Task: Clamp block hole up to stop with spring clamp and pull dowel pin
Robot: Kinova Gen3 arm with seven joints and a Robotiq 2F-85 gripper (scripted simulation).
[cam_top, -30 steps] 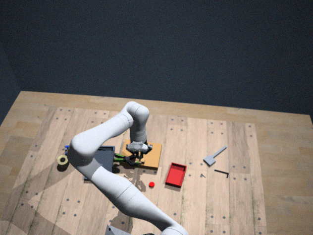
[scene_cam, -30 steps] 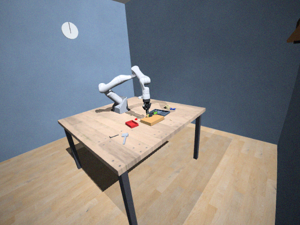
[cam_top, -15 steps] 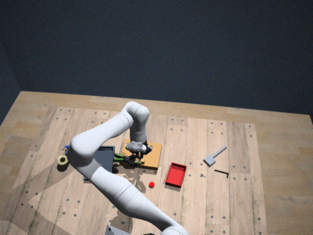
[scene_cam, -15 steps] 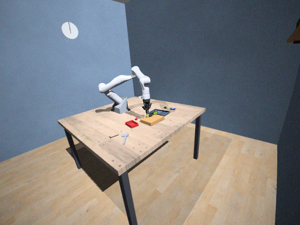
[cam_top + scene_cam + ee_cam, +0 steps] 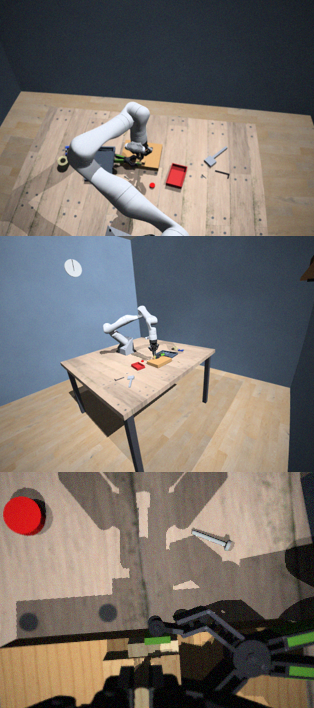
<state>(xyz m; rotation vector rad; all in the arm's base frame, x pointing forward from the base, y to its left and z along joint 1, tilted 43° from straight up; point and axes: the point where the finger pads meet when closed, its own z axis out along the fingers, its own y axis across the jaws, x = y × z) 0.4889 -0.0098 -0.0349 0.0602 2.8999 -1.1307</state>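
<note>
Right now the dowel pin is 2 cm below my hand. From my hand the other things lie so: bench board (7 cm below, 5 cm ahead, 1 cm to the left); wooden block (5 cm below); red disc (10 cm behind, 9 cm below, 8 cm to the right).
</note>
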